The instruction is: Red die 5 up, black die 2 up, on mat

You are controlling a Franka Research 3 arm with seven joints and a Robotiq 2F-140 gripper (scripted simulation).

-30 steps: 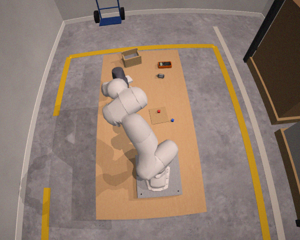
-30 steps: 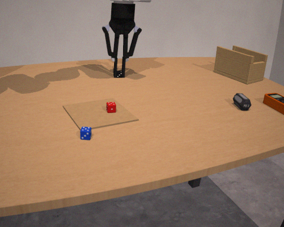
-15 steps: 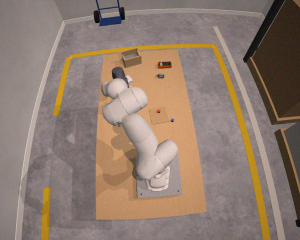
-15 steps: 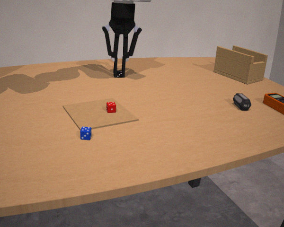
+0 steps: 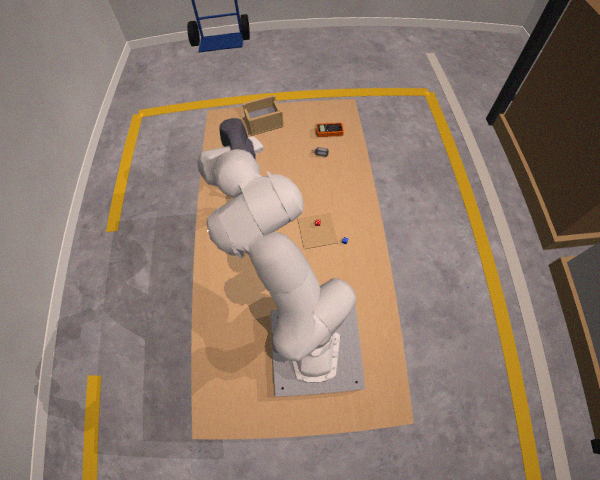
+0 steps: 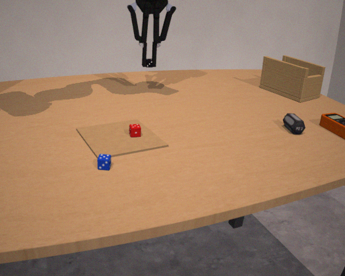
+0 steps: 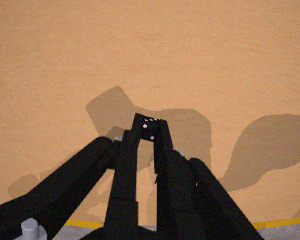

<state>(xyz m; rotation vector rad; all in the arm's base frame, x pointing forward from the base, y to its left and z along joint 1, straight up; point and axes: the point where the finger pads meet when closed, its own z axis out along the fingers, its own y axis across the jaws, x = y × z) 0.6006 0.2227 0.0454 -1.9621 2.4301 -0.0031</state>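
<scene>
Now: the thin tan mat 270 mm to the right of my hand, 150 mm behind it and 110 mm below it. The rest, counted from my hand: dark grey device 320 mm to the right, 250 mm ahead, 90 mm below; then red die 280 mm to the right, 120 mm behind, 100 mm below; then black die 20 mm below.
</scene>
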